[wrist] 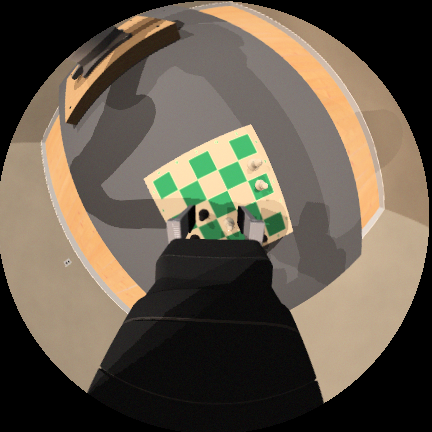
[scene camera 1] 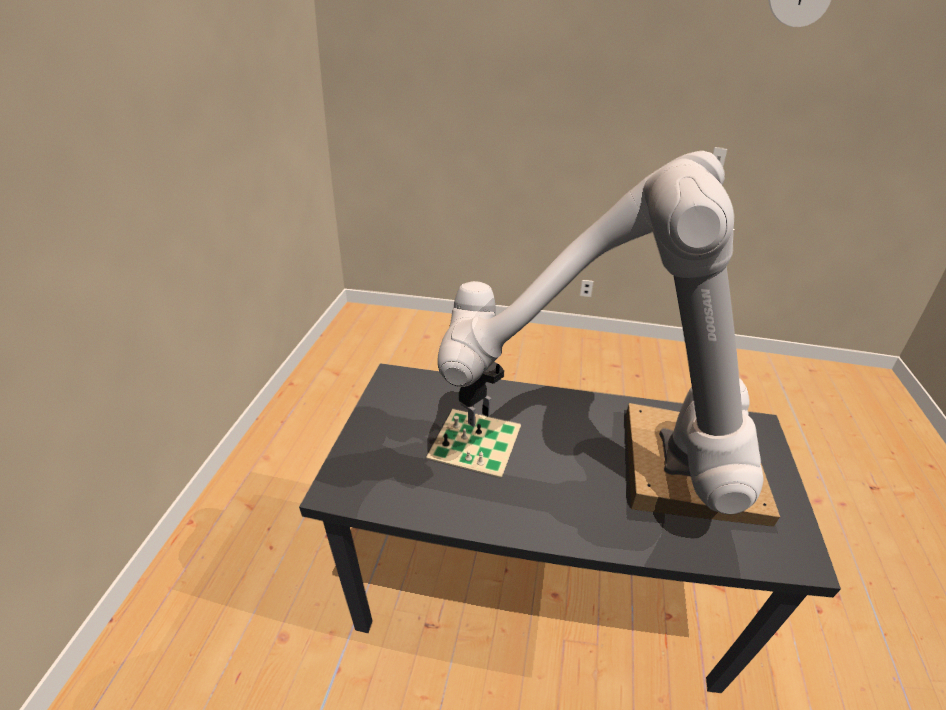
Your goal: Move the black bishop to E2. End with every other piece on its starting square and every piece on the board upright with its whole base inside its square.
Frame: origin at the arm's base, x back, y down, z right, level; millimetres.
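Seen in the pictures: gripper, between the fingertips: [wrist: 216, 213] [scene camera 1: 478, 419].
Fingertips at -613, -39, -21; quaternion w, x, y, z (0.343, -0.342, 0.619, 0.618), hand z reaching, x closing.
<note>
Offsets run from my fingertips to a thing's top centre, as dx, dy, dz. "*": to the spot under its first point. Level surfaces: height alone.
The green and cream chessboard @(-7, +77, -6) [scene camera 1: 500, 470] [wrist: 222, 152] lies on the table. Three black pieces show in the wrist view: one @(-4, +45, +30) [wrist: 203, 215] between the finger lines, one @(-36, +45, +71) [wrist: 195, 237] partly hidden by the gripper body, and one @(-86, +33, -40) [wrist: 265, 239] mostly hidden beside the right finger. In the scene view, two black pieces @(* -2, +66, +26) [scene camera 1: 479, 430] @(* -84, +59, -43) [scene camera 1: 446, 440] stand upright. Which is the bishop, I cannot tell. Pale pieces @(-41, +45, +0) [scene camera 1: 464, 435] @(+26, +33, -89) [scene camera 1: 480, 460] [wrist: 230, 223] @(-11, +45, -81) [wrist: 261, 185] also stand on the board. My gripper [scene camera 1: 479, 414] [wrist: 216, 213] is open and empty, low over the board's far part.
The dark table @(dy +83) [scene camera 1: 557, 489] carries the board and the arm's wooden base block [scene camera 1: 638, 500] [wrist: 122, 62] at the right. Two pale pieces [wrist: 255, 164] [scene camera 1: 468, 457] stand near the board's edge. Another pale piece @(-75, +44, +42) [scene camera 1: 456, 422] stands near the far left corner.
</note>
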